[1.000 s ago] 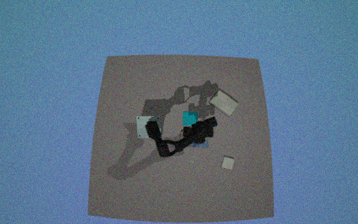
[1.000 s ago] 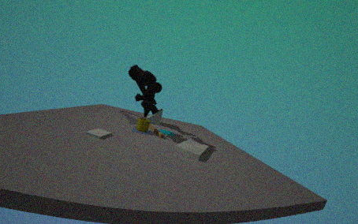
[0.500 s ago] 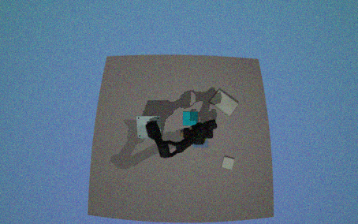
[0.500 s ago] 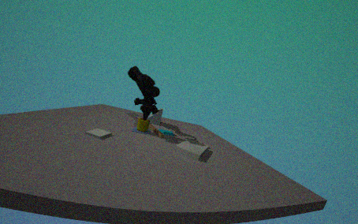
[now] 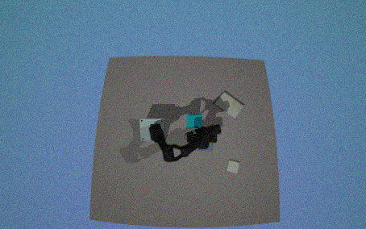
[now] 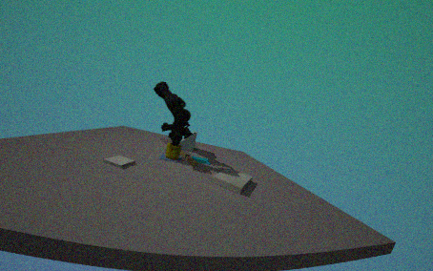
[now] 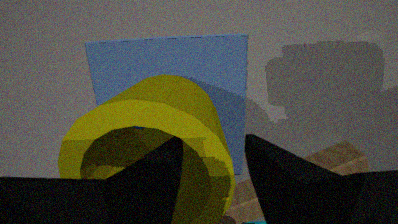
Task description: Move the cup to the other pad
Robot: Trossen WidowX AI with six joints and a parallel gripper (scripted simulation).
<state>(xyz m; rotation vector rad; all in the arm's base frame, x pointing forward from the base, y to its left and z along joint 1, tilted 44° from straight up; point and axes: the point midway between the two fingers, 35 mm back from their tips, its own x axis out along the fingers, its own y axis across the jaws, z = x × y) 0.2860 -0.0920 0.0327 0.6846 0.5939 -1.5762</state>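
Right now the yellow cup is 2 cm ahead of my gripper tip. Round my gripper tip: small pale block: 20 cm ahead, 19 cm to the right, 3 cm below; large pale block: 26 cm to the left, 23 cm ahead, 3 cm below; teal pad: 16 cm to the left, 5 cm below, 3 cm behind.
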